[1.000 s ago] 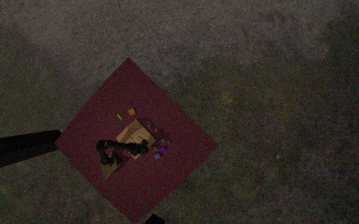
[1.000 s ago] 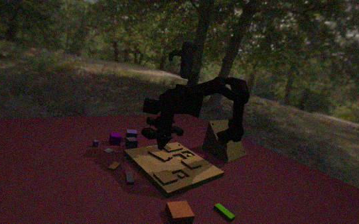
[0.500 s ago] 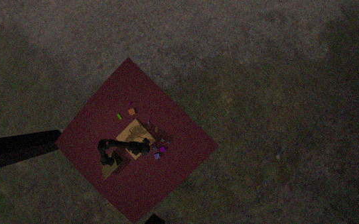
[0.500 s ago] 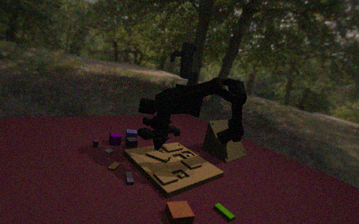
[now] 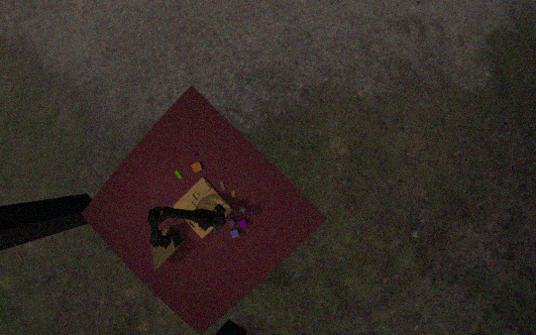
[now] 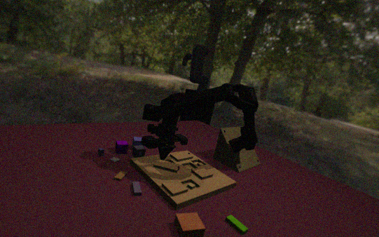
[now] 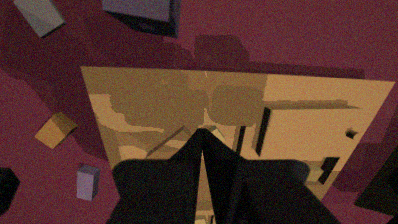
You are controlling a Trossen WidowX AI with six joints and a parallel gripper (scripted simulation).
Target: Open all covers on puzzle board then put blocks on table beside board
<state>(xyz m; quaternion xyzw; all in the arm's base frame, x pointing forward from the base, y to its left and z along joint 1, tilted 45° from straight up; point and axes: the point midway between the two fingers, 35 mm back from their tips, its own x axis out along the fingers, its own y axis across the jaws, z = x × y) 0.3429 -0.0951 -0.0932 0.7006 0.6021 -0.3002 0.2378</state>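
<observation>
The dark block lies 30 mm ahead of my gripper tip, 110 mm to the right of it and 10 mm below it. Also, from my gripper tip: magenta cube (70 mm ahead, 180 mm to the right); then flat orange tile (180 mm ahead, 10 mm to the right, 20 mm below); then grey bar (180 mm ahead, 80 mm to the left, 20 mm below).
</observation>
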